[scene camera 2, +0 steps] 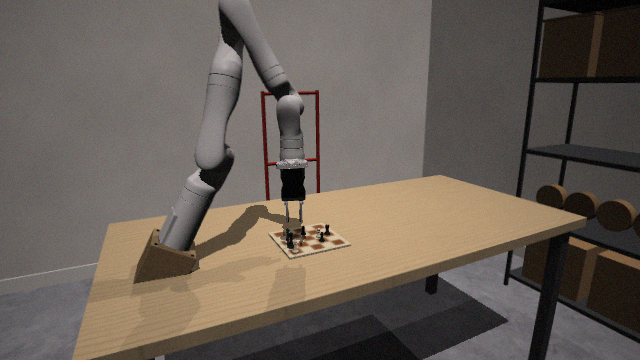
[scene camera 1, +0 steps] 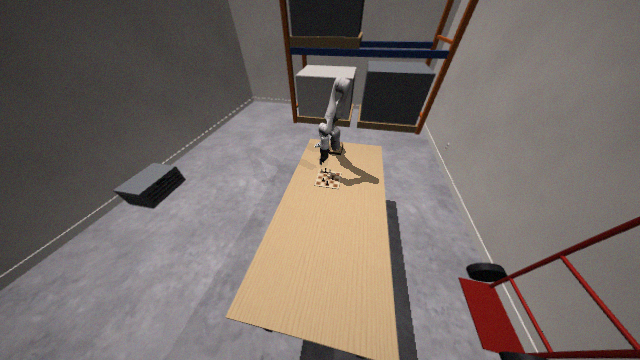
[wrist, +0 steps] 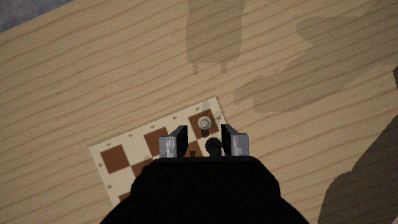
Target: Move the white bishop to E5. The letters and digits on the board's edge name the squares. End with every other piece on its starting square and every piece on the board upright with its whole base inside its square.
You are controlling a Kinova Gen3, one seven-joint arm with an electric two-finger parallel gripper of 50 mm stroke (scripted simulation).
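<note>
You'd find my gripper (scene camera 2: 294,221) here, and the wrist view (wrist: 204,135) shows it as well. There's also a chessboard (wrist: 119,160) that I can see.
</note>
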